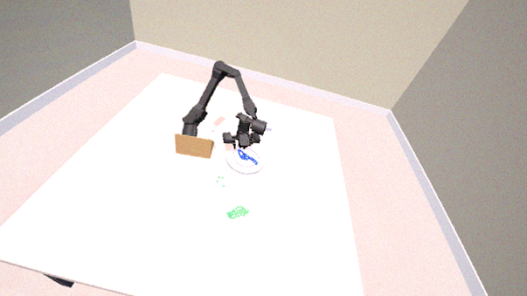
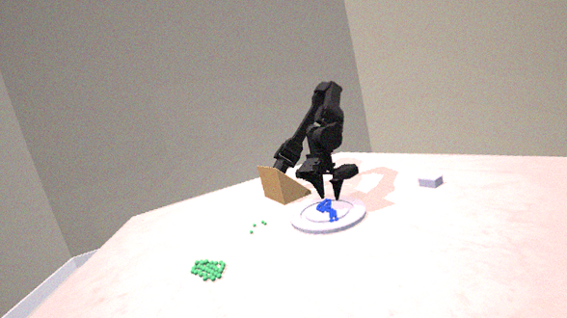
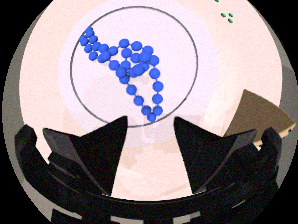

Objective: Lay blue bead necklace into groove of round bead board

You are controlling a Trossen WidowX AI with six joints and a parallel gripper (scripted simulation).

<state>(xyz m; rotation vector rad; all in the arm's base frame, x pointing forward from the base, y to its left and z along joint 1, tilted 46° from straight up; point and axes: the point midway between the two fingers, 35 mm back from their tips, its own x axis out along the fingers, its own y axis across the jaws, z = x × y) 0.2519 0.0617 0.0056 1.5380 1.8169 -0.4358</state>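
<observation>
Right now my gripper tip is 4 cm short of the round white bead board, 5 cm to the left of it and 1 cm above it. Also, from my gripper tip: small grey block 15 cm ahead, 25 cm to the left.
</observation>
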